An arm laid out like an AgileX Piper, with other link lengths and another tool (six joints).
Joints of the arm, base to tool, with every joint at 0 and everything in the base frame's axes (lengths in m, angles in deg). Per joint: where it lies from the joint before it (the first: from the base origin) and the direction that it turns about. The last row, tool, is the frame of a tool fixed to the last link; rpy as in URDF.
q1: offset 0 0 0.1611 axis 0 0 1
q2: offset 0 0 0 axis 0 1 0
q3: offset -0.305 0 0.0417 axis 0 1 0
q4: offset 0.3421 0 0.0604 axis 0.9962 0 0.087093
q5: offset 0 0 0 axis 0 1 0
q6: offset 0.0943 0 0.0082 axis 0.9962 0 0.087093
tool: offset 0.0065 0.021 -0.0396 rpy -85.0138 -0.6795 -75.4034
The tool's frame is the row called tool.
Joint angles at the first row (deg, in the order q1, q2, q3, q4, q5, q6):
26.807, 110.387, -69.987, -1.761, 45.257, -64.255
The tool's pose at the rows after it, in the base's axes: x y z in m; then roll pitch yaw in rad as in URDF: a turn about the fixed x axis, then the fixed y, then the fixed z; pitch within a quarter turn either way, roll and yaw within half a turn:
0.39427 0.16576 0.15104 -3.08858 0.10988 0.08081
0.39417 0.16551 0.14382 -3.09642 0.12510 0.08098
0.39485 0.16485 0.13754 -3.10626 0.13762 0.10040
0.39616 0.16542 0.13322 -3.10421 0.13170 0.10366
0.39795 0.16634 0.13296 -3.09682 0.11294 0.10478
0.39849 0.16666 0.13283 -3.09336 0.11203 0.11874
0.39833 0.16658 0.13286 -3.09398 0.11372 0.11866
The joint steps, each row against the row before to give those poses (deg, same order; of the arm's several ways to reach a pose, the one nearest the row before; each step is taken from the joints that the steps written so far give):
0.000, 0.525, 0.000, 1.189, 0.000, -3.244
0.000, 0.976, 0.001, -0.104, 0.000, -0.001
-0.001, 0.863, -0.001, -0.141, 0.001, -1.111
0.001, 0.535, -0.001, -0.001, -0.895, -0.161
0.000, -0.020, 0.002, 0.001, -1.136, -0.001
0.000, 0.000, 0.001, 0.408, -0.125, -1.041
0.000, 0.001, -0.001, 0.000, 0.102, 0.000

